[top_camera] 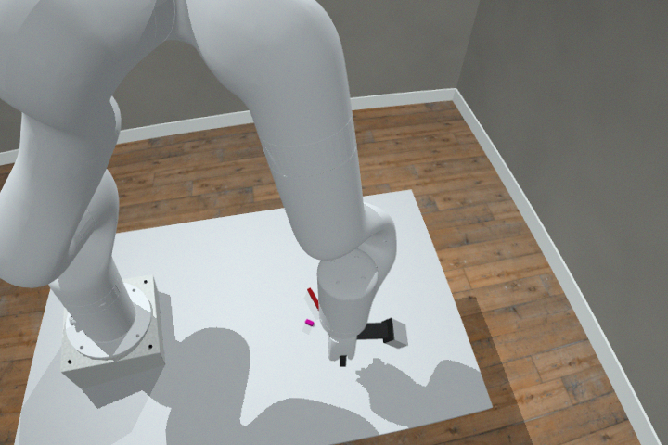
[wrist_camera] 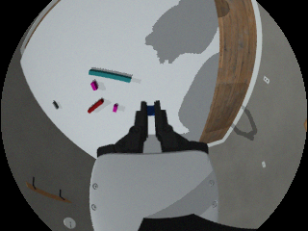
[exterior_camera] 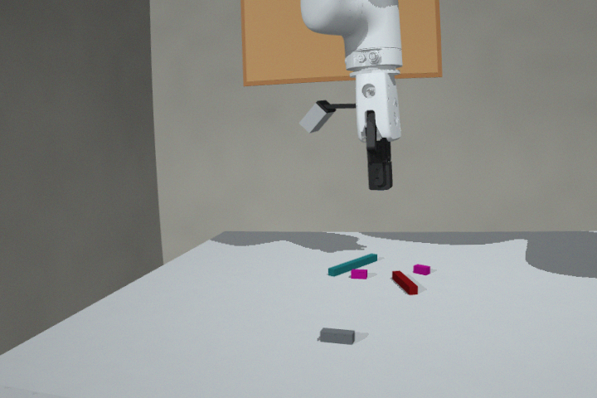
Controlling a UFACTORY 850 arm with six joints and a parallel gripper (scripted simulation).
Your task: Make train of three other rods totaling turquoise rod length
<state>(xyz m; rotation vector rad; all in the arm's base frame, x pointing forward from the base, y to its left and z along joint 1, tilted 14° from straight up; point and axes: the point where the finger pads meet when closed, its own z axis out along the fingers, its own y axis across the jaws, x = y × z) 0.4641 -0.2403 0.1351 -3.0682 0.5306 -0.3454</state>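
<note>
My gripper is now 5 cm short of the turquoise rod, 7 cm to the right of it and 12 cm above it. From my hand the other things lie so: grey rod 9 cm ahead, 33 cm to the left, 12 cm below; blue rod 2 cm below; red rod 1 cm behind, 17 cm to the left, 12 cm below.
</note>
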